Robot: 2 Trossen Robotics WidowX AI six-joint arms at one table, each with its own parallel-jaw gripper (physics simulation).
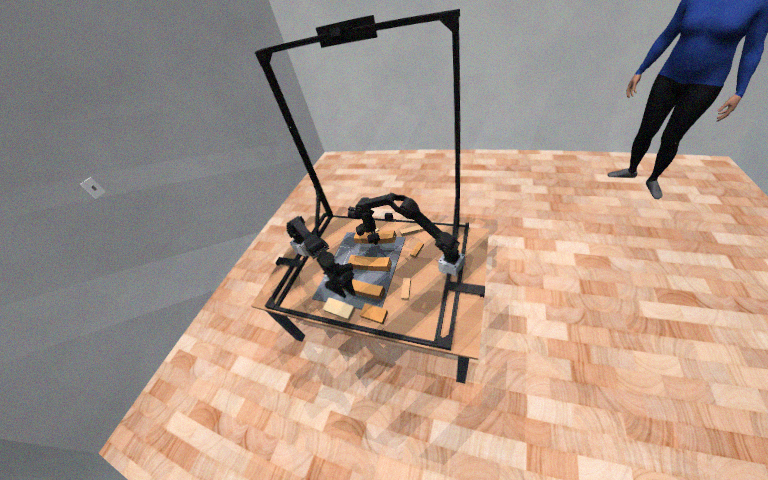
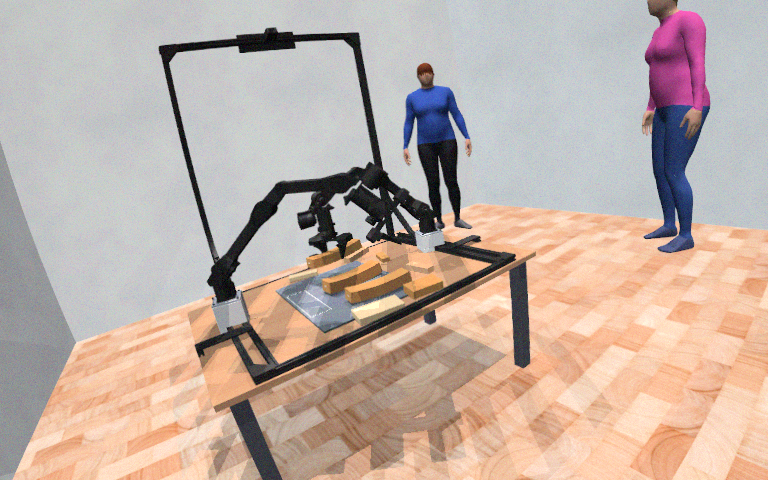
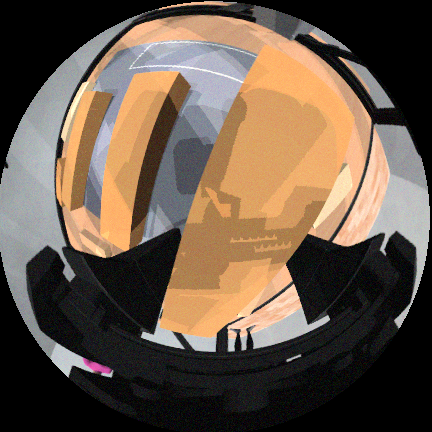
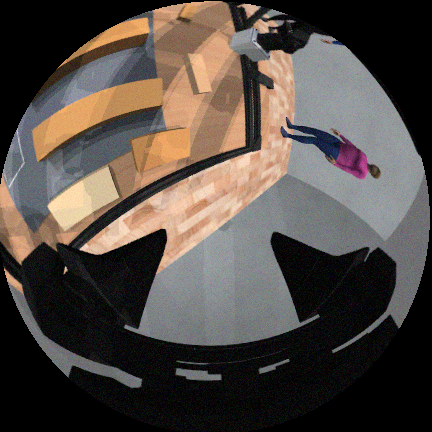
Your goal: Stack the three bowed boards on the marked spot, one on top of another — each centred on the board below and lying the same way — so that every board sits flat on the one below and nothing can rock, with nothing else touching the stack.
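Places are measured from the left arm's base along level axes (x ahead, y left, z up), in millimetres.
Where they show: left gripper, fingertip midpoint: (image 2: 335,259) (image 3: 228,231); right gripper, fingertip midpoint: (image 1: 350,296) (image 2: 410,231) (image 4: 220,236); left arm's base, origin of the base link: (image 1: 451,258) (image 2: 428,230); right arm's base, origin of the base link: (image 1: 300,239) (image 2: 226,297).
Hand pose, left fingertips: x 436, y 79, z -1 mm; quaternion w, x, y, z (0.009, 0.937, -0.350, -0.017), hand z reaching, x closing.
Observation:
Things, the pixels of their top centre, and the offset from my left fingertips. "*": a spot on its surface instead. Level surfaces: height alone.
- grey mat, its level: 74 mm down
- far board, middle of its top: (image 3: 229,297) (image 2: 333,246) (image 1: 374,233) 5 mm back, 3 mm right, 51 mm up
- middle board, middle of its top: (image 3: 114,167) (image 2: 351,270) (image 1: 368,260) 45 mm back, 123 mm left, 23 mm down
- marked spot, surface spot: (image 3: 193,69) * 109 mm ahead, 174 mm left, 74 mm down
- pale flat block, middle of its top: (image 4: 80,200) (image 2: 377,305) (image 1: 337,307) 73 mm back, 421 mm left, 51 mm down
- orange block, middle of its top: (image 4: 164,146) (image 2: 422,281) (image 3: 56,183) (image 1: 373,311) 248 mm back, 349 mm left, 43 mm down
Three bowed orange boards are at the grey mat (image 1: 396,248) (image 2: 334,310). My left gripper (image 1: 368,234) (image 2: 332,240) (image 3: 228,231) is shut on the far board (image 1: 384,235) (image 2: 327,257) (image 3: 261,169), gripping it across its width; the board seems slightly raised. The middle board (image 1: 370,262) (image 2: 352,277) (image 3: 137,160) (image 4: 96,112) and the near board (image 1: 368,289) (image 2: 378,286) (image 3: 82,149) lie on the mat. The marked spot (image 3: 193,69) is a white outline at the mat's bare end. My right gripper (image 1: 341,286) (image 2: 373,233) (image 4: 220,236) is open and empty, beside the near board.
A pale flat block (image 1: 338,308) (image 2: 377,308) (image 4: 82,197) and an orange block (image 1: 374,312) (image 2: 423,285) (image 4: 160,146) lie by the mat's edge. Small slats (image 1: 406,288) (image 1: 416,249) lie beside the mat. A person (image 2: 434,143) stands behind the table.

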